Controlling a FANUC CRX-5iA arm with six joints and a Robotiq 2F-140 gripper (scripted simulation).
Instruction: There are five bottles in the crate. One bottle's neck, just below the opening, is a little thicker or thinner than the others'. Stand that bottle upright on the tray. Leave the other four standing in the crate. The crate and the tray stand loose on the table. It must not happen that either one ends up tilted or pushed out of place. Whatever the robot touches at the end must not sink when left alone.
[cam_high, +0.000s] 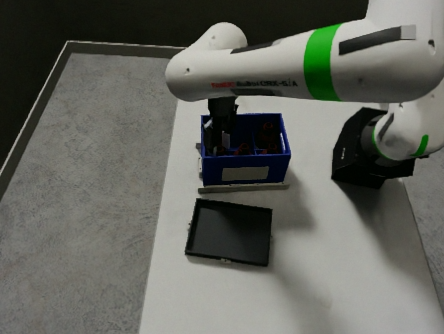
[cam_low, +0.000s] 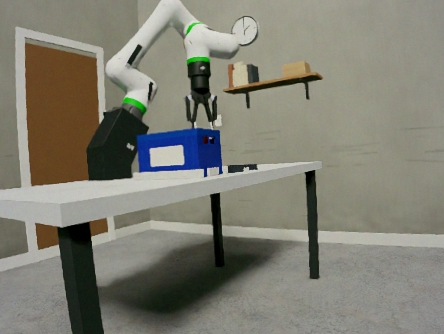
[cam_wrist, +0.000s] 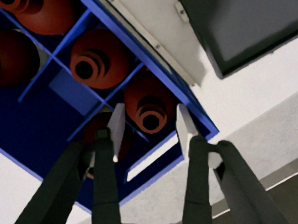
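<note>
Right now my hand is 8 cm past the crate, 5 cm to the left of it and 9 cm above it. Also, from my hand: dark tray (4 cm behind, 21 cm to the left, 16 cm below).
</note>
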